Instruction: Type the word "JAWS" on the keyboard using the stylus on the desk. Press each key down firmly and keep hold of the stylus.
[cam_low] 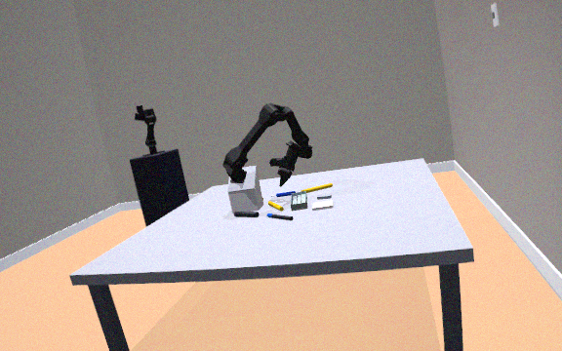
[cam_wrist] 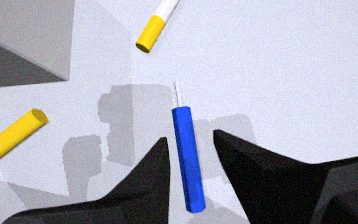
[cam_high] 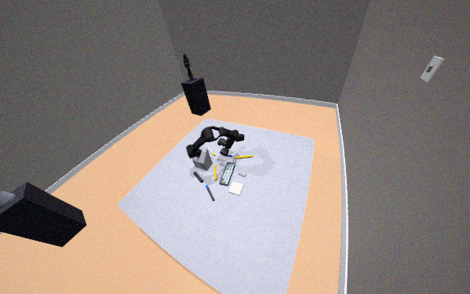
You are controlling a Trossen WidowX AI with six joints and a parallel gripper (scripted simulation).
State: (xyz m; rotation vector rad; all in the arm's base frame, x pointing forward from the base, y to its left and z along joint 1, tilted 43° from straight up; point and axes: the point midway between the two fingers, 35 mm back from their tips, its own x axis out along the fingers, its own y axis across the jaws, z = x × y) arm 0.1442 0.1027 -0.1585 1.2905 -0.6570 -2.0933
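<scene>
My gripper tip is 1 cm past the stylus and 4 cm above it. The rest, counted from my gripper tip: grey block (24 cm ahead, 10 cm to the right, 5 cm below); grey stylus tip (5 cm behind, 1 cm to the right, 4 cm below); white marker (13 cm behind, 3 cm to the right, 4 cm below).
</scene>
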